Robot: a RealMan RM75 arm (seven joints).
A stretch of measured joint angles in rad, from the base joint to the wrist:
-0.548 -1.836 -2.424 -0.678 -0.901 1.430 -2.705
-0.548 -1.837 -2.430 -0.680 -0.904 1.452 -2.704
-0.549 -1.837 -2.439 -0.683 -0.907 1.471 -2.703
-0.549 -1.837 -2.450 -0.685 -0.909 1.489 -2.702
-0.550 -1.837 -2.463 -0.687 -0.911 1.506 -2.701
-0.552 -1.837 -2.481 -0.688 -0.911 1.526 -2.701
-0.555 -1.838 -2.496 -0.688 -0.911 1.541 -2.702
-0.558 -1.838 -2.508 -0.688 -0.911 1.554 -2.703
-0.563 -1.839 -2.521 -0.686 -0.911 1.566 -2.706
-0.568 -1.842 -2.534 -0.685 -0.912 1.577 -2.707
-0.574 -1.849 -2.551 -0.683 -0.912 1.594 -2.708
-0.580 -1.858 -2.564 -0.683 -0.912 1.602 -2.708
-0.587 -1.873 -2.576 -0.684 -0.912 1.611 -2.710
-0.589 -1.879 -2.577 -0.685 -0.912 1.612 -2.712
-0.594 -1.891 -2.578 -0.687 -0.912 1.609 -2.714
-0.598 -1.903 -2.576 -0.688 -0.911 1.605 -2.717
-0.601 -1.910 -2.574 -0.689 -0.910 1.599 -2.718
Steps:
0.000 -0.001 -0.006 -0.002 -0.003 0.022 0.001
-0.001 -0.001 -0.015 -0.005 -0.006 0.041 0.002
-0.001 -0.001 -0.026 -0.007 -0.008 0.059 0.003
-0.002 -0.001 -0.039 -0.009 -0.010 0.076 0.004
-0.004 -0.001 -0.057 -0.010 -0.010 0.096 0.004
-0.007 -0.002 -0.072 -0.010 -0.010 0.111 0.003
-0.010 -0.002 -0.084 -0.010 -0.010 0.124 0.002
-0.015 -0.003 -0.097 -0.008 -0.010 0.136 -0.001
-0.020 -0.006 -0.110 -0.007 -0.011 0.147 -0.002
-0.026 -0.013 -0.127 -0.005 -0.011 0.164 -0.003
-0.032 -0.022 -0.140 -0.005 -0.011 0.172 -0.003
-0.039 -0.037 -0.152 -0.006 -0.011 0.181 -0.005
-0.041 -0.043 -0.153 -0.007 -0.011 0.182 -0.007
-0.046 -0.055 -0.154 -0.009 -0.011 0.179 -0.009
-0.050 -0.067 -0.152 -0.010 -0.010 0.175 -0.012
-0.053 -0.074 -0.150 -0.011 -0.009 0.169 -0.013

